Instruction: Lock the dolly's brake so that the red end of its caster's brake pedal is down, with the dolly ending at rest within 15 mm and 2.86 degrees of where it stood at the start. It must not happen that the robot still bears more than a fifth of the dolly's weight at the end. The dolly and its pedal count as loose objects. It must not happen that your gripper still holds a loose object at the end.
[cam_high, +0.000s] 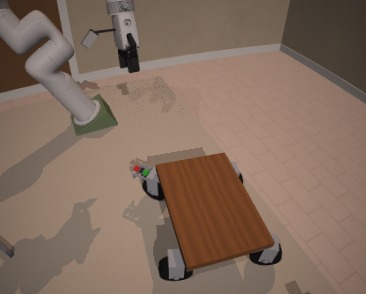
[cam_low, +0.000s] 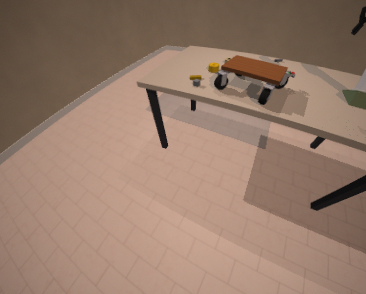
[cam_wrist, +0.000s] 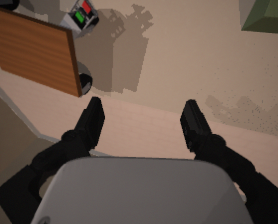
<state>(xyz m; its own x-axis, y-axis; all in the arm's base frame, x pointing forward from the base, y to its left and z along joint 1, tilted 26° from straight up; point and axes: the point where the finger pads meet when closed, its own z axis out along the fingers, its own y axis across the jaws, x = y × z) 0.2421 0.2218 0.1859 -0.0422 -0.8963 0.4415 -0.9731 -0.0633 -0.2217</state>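
Now: hand 20 cm short of the brake pedal, 6 cm to the left of it and 23 cm above it. Also, from my hand: yellow cylinder 66 cm ahead, 12 cm to the right, 29 cm below.
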